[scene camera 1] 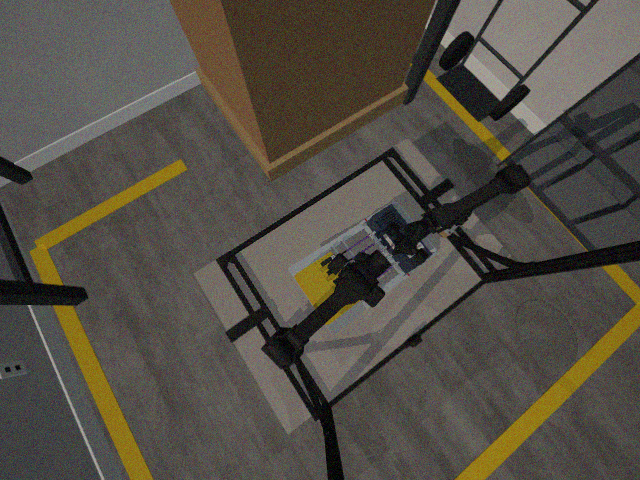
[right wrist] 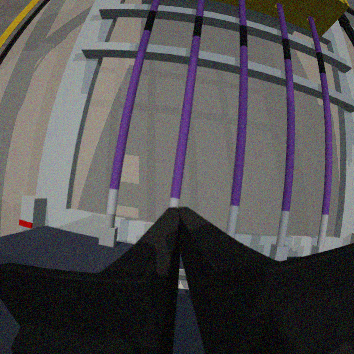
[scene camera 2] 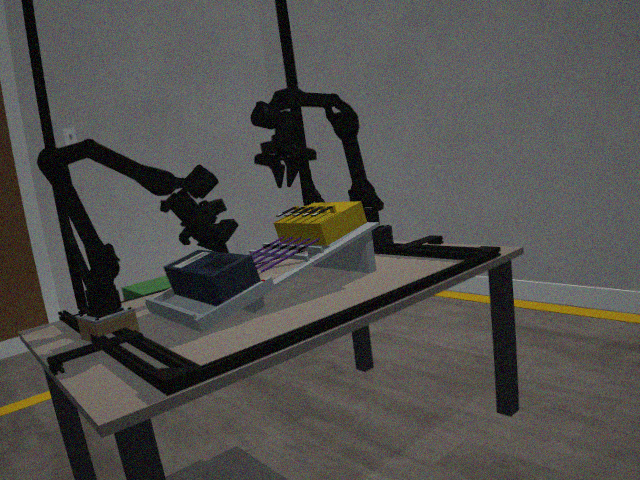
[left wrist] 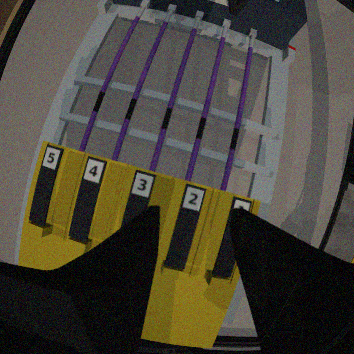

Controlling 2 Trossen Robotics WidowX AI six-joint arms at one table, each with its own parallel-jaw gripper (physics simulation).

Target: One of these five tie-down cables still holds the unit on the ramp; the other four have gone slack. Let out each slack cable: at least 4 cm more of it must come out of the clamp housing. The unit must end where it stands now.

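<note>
The yellow clamp housing (scene camera 1: 309, 277) (scene camera 2: 343, 222) (left wrist: 182, 320) (right wrist: 322, 11) sits high on the grey ramp (scene camera 2: 351, 255) (left wrist: 280, 100) (right wrist: 55, 150). Its black levers are numbered 1 to 5; label 1 is partly hidden. Purple cables with black marks, such as cable 1 (left wrist: 244, 90) (right wrist: 127, 120) and cable 5 (left wrist: 117, 65), run to the dark blue unit (scene camera 2: 214, 276) (left wrist: 282, 22) (right wrist: 50, 250) lower down. I cannot tell which is taut. My left gripper (scene camera 2: 285, 184) (left wrist: 195, 216) is open and empty above the housing. My right gripper (scene camera 2: 222, 250) (right wrist: 177, 216) is shut and empty, near the unit's upslope edge; its tips overlap cable 2's lower end in view.
Two grey crossbars (left wrist: 185, 102) (left wrist: 165, 141) span the ramp under the cables. A green block (scene camera 2: 146, 287) lies behind the unit in scene camera 2. Black rails (scene camera 2: 330, 312) edge the table (scene camera 2: 305, 304). A wooden cabinet (scene camera 1: 330, 77) stands beyond the table in scene camera 1.
</note>
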